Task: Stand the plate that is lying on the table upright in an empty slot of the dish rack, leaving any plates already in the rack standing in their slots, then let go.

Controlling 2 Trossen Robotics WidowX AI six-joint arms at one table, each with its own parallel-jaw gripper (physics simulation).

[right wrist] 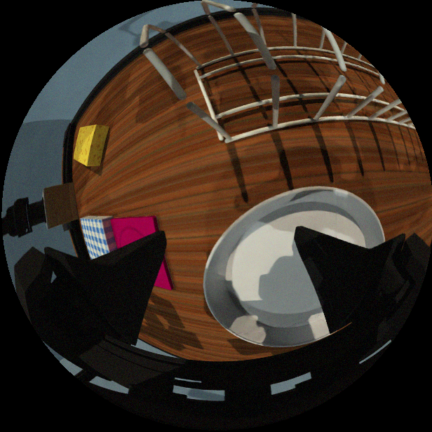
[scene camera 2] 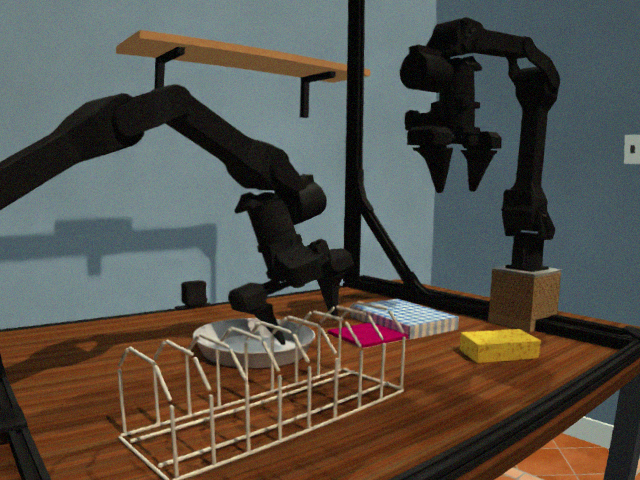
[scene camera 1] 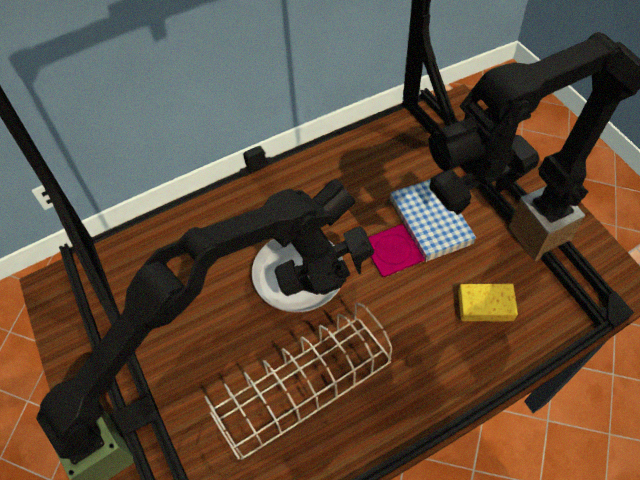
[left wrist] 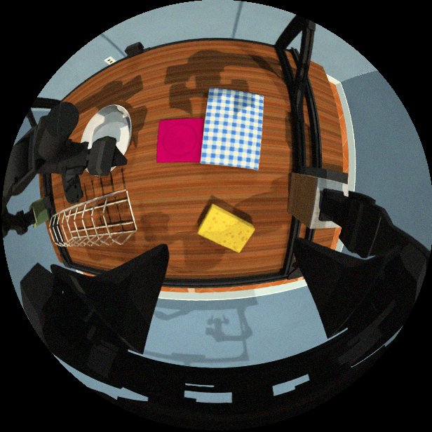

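Seen in the pictures: left gripper, between the fingertips: (scene camera 2: 456,191) (scene camera 1: 477,201); right gripper, between the fingertips: (scene camera 2: 310,332); left arm's base, origin of its link: (scene camera 2: 527,268) (scene camera 1: 553,206); right arm's base, origin of its link: (scene camera 1: 81,439).
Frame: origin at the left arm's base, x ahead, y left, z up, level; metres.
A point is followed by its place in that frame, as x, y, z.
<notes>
The white plate (scene camera 1: 261,276) @[0.588, -0.174, -0.106] (scene camera 2: 206,330) @[0.566, -0.215, -0.087] (left wrist: 112,127) (right wrist: 255,260) lies flat on the table, partly hidden by the right arm in scene camera 1. The white wire dish rack (scene camera 1: 279,431) @[0.683, 0.148, -0.084] (scene camera 2: 247,413) @[0.682, 0.148, -0.062] (left wrist: 131,210) (right wrist: 275,100) stands in front of it, with no plate in its slots. My right gripper (scene camera 1: 325,276) @[0.460, -0.072, -0.068] (scene camera 2: 308,327) @[0.460, -0.072, -0.068] (right wrist: 231,235) is open, tilted and low at the plate's right side; one finger is over the plate, the other outside its rim. Contact cannot be told. My left gripper (scene camera 2: 455,190) @[0.225, 0.000, 0.145] (left wrist: 232,248) is open and empty, high above the table, away from plate and rack.
A magenta square (scene camera 1: 395,250) @[0.310, -0.105, -0.101] (scene camera 2: 364,334) @[0.325, -0.104, -0.101] (left wrist: 180,140) lies right of the plate. It adjoins a blue-checked block (scene camera 1: 434,219) @[0.202, -0.128, -0.084] (scene camera 2: 413,315) @[0.208, -0.104, -0.084] (left wrist: 232,129). A yellow sponge (scene camera 1: 487,302) @[0.212, 0.095, -0.080] (scene camera 2: 498,345) @[0.240, 0.112, -0.083] (left wrist: 226,228) (right wrist: 91,145) lies at the right. Black frame rails run along the table edges.
</notes>
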